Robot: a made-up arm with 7 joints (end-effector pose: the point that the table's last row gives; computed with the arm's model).
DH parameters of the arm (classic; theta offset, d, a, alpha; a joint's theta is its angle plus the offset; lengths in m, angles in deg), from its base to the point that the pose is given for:
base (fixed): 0 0 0 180
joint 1: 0 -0.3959 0 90
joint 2: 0 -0.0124 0 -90
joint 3: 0 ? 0 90
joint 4: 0 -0.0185 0 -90
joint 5: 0 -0.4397 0 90
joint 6: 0 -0.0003 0 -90
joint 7: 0 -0.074 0 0
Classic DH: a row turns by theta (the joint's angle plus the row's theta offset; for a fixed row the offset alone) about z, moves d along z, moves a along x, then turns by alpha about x.
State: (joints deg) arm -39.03 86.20 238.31 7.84 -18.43 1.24 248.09
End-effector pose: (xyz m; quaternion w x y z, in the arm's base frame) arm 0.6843 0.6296 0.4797 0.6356 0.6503 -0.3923 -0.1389
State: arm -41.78 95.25 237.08 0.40 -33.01 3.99 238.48
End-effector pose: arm 0.6927 0.6230 0.3013 0.6381 0.6591 -0.2314 -0.3239
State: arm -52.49 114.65 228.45 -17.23 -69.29 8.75 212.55
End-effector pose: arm 0.5727 0.5529 -0.0799 0.3952 0.5210 0.0630 -0.7539
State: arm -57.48 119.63 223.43 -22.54 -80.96 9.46 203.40
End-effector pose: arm 0.4998 0.5209 -0.1744 0.2544 0.4427 0.1142 -0.8522
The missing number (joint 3, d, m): -0.4229
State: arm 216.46 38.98 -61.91 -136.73 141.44 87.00 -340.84
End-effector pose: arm 0.1738 0.2119 0.4845 0.1946 -0.1552 0.0379 -0.9678
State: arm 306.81 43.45 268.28 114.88 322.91 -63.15 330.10
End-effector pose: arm -0.2212 0.4395 0.5620 0.0139 0.1307 -0.6861 0.7156
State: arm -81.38 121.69 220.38 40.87 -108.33 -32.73 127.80
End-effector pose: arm -0.1281 0.8203 0.1669 0.0627 -0.4559 0.4826 -0.7452
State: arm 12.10 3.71 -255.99 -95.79 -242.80 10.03 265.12
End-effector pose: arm 0.2177 0.4534 0.7541 0.5396 0.3016 -0.5632 0.5483
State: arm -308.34 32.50 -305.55 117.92 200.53 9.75 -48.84
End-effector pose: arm -0.1106 -0.4943 0.4216 0.4731 -0.3886 -0.2300 -0.7565
